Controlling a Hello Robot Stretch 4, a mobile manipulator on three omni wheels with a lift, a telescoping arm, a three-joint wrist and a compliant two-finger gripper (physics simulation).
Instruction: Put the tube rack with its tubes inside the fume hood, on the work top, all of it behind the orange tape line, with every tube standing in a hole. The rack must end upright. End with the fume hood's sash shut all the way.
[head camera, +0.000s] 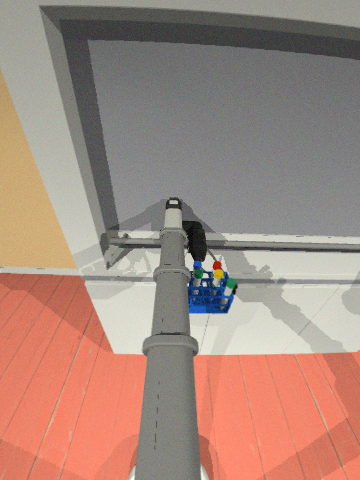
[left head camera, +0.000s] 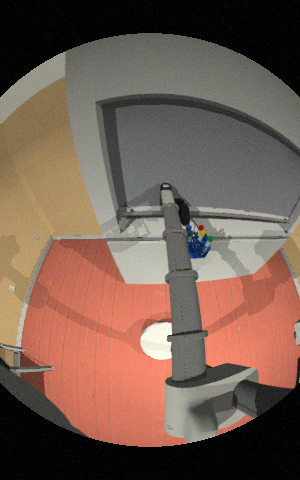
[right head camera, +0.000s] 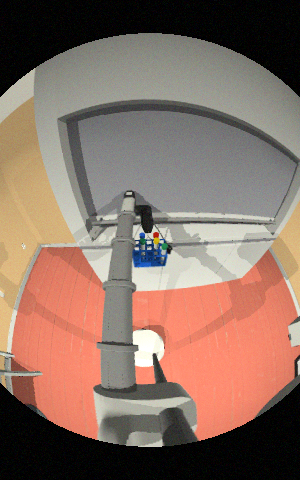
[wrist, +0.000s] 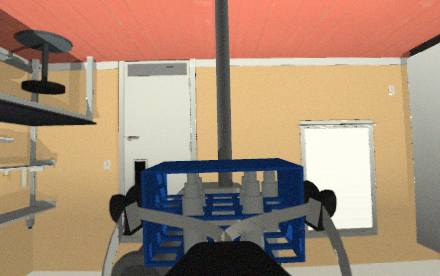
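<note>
The blue tube rack is held about upright in my gripper, which is shut on its two ends. It hangs at the work top's front edge; its height is hard to tell. Tubes with blue, red, yellow and green caps stand in it. The fume hood has a horizontal bar behind the rack, above the white work top. The sash's height is unclear. The orange tape does not show.
My long grey arm hides the rack's left side in the head view. Light cabinet fronts stand below the work top. The wrist view shows my mast, a door, a stool and shelves at the left.
</note>
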